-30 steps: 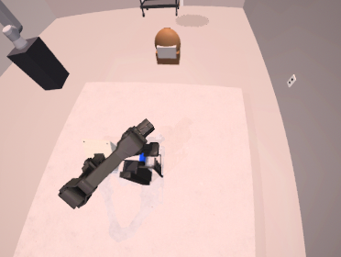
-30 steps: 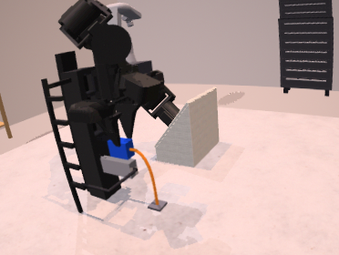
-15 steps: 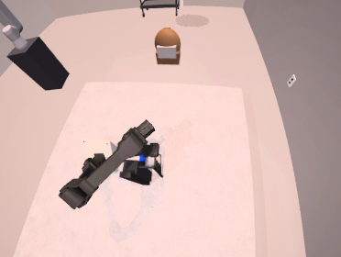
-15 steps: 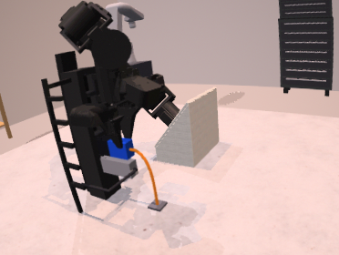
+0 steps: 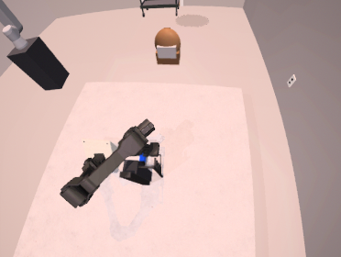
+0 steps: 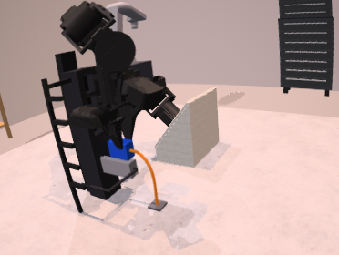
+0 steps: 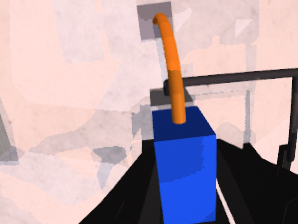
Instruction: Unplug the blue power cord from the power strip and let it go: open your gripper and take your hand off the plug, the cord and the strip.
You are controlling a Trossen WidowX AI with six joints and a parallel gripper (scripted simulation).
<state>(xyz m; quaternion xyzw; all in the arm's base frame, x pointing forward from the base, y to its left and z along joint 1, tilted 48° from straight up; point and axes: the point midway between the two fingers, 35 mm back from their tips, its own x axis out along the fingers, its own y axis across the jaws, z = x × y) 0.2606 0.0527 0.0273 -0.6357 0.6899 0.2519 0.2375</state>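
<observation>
Right now the blue plug is 30 mm to the right of my gripper tip. Also, from my gripper tip: grey pad: 130 mm below, 50 mm to the left.
</observation>
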